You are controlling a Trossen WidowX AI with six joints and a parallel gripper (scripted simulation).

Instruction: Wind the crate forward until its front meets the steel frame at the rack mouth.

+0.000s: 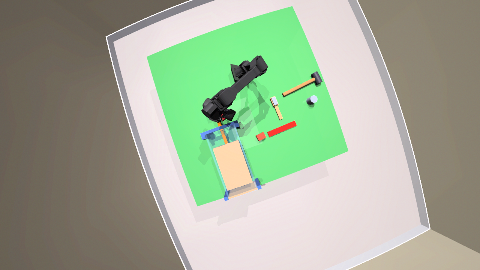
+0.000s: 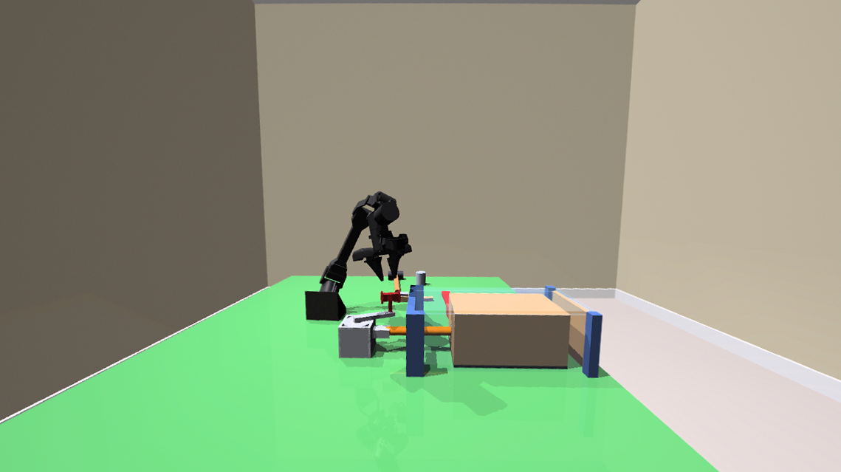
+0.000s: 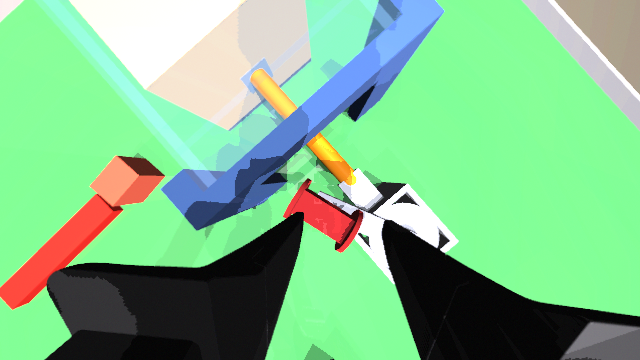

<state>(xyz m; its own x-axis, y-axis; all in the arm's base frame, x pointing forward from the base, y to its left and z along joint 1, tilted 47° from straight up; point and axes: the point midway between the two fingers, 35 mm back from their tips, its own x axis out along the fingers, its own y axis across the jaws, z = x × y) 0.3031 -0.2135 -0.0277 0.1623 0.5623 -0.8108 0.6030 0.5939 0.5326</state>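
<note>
Now: gripper tip 70 mm above the red knob and 10 mm to the right of it. The rest, counted from my gripper tip: blue steel frame (100 mm below, 80 mm ahead, 20 mm to the right); winch (170 mm below, 100 mm behind, 60 mm to the right); winch handle (100 mm below, 30 mm behind, 10 mm to the right).
</note>
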